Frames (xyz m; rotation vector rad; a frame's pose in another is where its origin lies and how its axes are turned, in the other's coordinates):
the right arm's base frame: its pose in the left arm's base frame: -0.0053 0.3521 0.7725 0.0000 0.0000 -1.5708
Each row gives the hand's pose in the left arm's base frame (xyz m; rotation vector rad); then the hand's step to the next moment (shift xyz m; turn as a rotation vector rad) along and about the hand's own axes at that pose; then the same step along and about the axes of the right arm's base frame.
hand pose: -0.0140 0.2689 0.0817 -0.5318 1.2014 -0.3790
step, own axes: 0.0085 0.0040 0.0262 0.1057 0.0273 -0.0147
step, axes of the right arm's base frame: -0.0035 0.0275 -0.0020 0.0379 0.0202 -0.1014
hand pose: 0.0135 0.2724 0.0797 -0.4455 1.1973 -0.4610
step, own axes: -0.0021 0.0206 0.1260 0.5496 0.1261 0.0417
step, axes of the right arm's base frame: -0.0288 0.1212 0.0282 0.2003 0.2153 -0.4829
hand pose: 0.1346 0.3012 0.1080 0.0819 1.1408 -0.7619
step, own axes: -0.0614 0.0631 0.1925 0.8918 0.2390 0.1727
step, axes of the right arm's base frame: 0.0043 0.1763 0.1171 0.3442 0.4522 -0.7479
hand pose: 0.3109 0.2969 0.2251 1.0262 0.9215 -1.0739
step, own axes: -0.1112 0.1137 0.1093 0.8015 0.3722 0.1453
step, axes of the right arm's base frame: 0.0609 0.0950 0.1565 0.2762 0.5580 -0.6438
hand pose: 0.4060 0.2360 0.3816 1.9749 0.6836 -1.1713
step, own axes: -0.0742 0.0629 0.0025 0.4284 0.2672 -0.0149
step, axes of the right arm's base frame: 0.0450 0.0123 0.0854 0.1139 0.3955 -0.2928
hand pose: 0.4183 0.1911 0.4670 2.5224 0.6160 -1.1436
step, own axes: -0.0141 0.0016 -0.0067 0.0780 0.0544 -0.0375
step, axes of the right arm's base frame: 0.0021 -0.0033 0.0152 0.0105 0.0970 -0.0306
